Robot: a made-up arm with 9 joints. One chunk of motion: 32 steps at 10 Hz.
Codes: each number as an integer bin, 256 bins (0 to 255) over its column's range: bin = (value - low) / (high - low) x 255, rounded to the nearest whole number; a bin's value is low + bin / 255 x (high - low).
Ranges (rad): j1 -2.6..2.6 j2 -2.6..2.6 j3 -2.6..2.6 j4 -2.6..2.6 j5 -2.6..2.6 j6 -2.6..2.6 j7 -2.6..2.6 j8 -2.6..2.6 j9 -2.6..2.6
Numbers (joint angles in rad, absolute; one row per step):
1: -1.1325 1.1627 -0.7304 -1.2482 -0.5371 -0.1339 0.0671 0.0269 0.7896
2: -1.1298 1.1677 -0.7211 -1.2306 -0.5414 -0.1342 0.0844 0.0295 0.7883
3: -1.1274 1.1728 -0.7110 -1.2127 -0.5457 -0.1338 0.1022 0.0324 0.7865
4: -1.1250 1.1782 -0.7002 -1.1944 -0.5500 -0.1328 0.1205 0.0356 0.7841
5: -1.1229 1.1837 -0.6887 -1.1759 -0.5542 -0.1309 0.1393 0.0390 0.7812
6: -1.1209 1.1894 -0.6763 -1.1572 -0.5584 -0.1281 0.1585 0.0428 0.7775
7: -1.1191 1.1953 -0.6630 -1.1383 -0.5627 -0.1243 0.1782 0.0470 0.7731
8: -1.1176 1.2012 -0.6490 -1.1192 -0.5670 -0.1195 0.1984 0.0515 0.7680
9: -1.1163 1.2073 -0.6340 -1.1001 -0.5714 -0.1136 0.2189 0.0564 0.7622
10: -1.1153 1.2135 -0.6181 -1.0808 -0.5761 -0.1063 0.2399 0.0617 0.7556
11: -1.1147 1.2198 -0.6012 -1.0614 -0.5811 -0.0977 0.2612 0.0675 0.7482
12: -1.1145 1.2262 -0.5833 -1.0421 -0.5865 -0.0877 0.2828 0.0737 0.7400
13: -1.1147 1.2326 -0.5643 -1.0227 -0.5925 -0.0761 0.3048 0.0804 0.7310
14: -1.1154 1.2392 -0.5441 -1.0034 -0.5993 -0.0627 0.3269 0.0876 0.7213
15: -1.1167 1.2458 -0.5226 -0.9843 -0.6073 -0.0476 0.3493 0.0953 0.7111
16: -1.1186 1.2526 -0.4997 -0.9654 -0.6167 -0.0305 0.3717 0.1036 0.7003
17: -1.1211 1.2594 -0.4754 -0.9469 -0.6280 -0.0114 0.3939 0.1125 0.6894
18: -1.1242 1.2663 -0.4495 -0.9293 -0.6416 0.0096 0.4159 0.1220 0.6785
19: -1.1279 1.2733 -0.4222 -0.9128 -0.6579 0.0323 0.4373 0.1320 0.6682
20: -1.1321 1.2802 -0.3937 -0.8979 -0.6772 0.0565 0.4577 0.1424 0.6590
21: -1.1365 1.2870 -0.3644 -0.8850 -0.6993 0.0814 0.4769 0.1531 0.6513
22: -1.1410 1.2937 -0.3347 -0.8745 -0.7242 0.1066 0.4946 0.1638 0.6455
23: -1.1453 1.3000 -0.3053 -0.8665 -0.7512 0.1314 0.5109 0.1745 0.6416
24: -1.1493 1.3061 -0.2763 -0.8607 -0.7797 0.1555 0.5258 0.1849 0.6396
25: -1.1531 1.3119 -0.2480 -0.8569 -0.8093 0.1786 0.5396 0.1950 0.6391
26: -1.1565 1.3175 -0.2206 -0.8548 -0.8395 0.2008 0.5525 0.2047 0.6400
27: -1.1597 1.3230 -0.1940 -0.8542 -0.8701 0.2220 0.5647 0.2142 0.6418
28: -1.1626 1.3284 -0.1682 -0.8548 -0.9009 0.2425 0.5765 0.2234 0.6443
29: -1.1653 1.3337 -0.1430 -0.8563 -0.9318 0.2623 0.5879 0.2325 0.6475
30: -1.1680 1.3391 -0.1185 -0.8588 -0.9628 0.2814 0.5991 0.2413 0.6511
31: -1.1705 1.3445 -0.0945 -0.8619 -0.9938 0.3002 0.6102 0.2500 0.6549
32: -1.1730 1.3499 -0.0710 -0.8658 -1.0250 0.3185 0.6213 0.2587 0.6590
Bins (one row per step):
1: 72 185 92 66 101 121 131 129 166
2: 72 185 92 67 101 121 132 129 166
3: 72 185 93 68 101 121 133 129 166
4: 72 185 93 69 101 121 133 129 166
5: 72 186 94 70 100 121 134 129 166
6: 73 186 94 71 100 121 135 130 166
7: 73 186 95 72 100 121 136 130 165
8: 73 186 96 73 100 122 137 130 165
9: 73 187 96 74 99 122 138 130 165
10: 73 187 97 74 99 122 139 131 165
11: 73 187 98 75 99 123 140 131 164
12: 73 188 99 76 99 123 141 131 164
13: 73 188 100 77 98 124 142 131 163
14: 73 188 101 78 98 124 144 132 163
15: 73 189 102 79 98 125 145 132 162
16: 73 189 103 80 97 126 146 133 162
17: 73 189 104 81 97 127 147 133 161
18: 72 190 105 82 96 128 148 133 161
19: 72 190 107 83 95 129 149 134 160
20: 72 190 108 83 94 130 150 134 160
21: 72 191 110 84 93 131 151 135 159
22: 72 191 111 85 92 133 152 136 159
23: 71 191 113 85 91 134 153 136 159
24: 71 192 114 85 89 135 153 137 159
25: 71 192 115 85 88 136 154 137 159
26: 71 192 117 86 86 137 155 138 159
27: 71 192 118 86 85 138 155 138 159
28: 70 193 119 86 83 139 156 138 159
29: 70 193 120 86 82 140 156 139 159
30: 70 193 122 85 80 141 157 139 159
31: 70 193 123 85 79 142 157 140 160
32: 70 194 124 85 77 143 158 140 160

